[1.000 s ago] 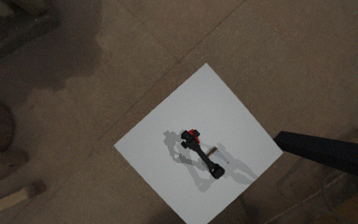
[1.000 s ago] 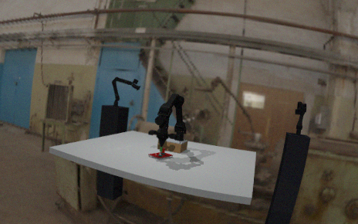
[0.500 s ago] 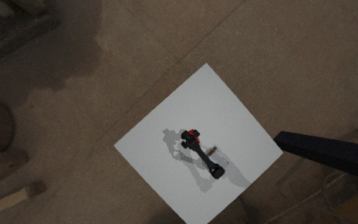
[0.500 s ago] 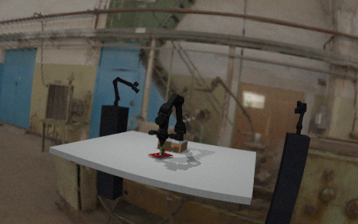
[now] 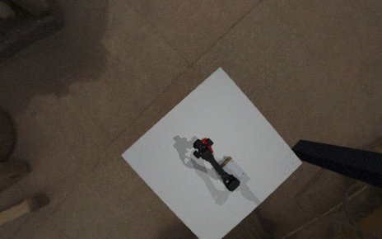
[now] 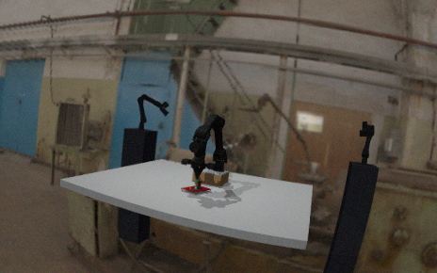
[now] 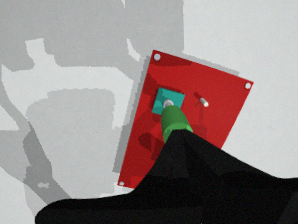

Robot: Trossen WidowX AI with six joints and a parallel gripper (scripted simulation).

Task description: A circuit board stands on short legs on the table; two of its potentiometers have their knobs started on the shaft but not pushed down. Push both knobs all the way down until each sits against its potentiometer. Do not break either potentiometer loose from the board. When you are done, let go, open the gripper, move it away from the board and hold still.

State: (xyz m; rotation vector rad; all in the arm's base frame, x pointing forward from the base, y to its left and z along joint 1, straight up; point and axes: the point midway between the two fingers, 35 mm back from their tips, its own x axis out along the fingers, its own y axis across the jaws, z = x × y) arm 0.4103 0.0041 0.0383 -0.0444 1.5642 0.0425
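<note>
Now: gripper tip 20 mm above the green knob. The rest, counted from my gripper tip: red knob 60 mm behind, 30 mm below.
</note>
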